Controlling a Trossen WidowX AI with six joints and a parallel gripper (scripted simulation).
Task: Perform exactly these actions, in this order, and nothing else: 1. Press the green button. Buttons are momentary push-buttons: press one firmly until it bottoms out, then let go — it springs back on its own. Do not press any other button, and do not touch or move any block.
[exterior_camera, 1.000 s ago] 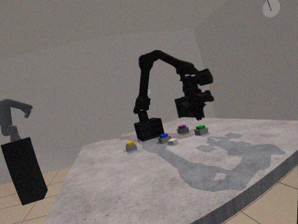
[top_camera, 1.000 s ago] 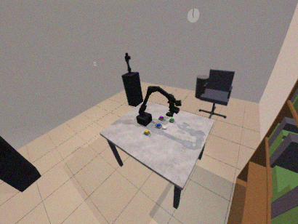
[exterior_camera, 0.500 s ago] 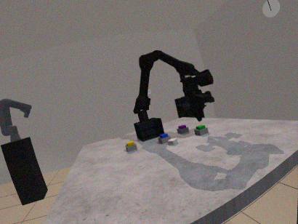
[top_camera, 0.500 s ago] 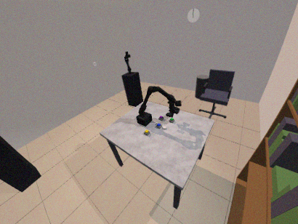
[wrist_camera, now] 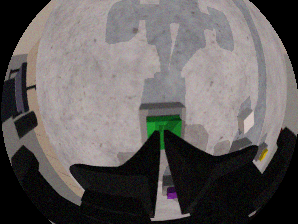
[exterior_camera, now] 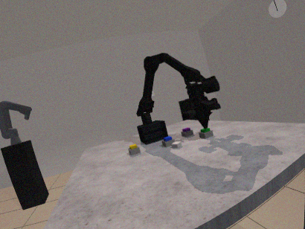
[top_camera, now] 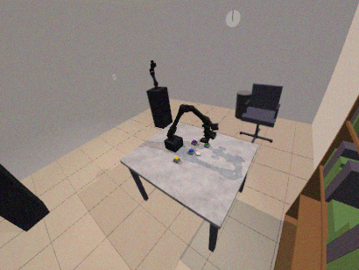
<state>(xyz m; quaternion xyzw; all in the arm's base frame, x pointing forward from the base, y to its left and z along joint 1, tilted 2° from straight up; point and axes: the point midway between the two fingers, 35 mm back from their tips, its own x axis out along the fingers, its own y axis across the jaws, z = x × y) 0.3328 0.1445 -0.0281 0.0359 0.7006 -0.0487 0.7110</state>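
Right now the purple button is 14 cm behind my gripper tip, 1 cm to the right of it and 1 cm below it. Also, from my gripper tip: blue button: 10 cm behind, 16 cm to the right, 1 cm below; then white block: 3 cm behind, 16 cm to the right, 3 cm below.
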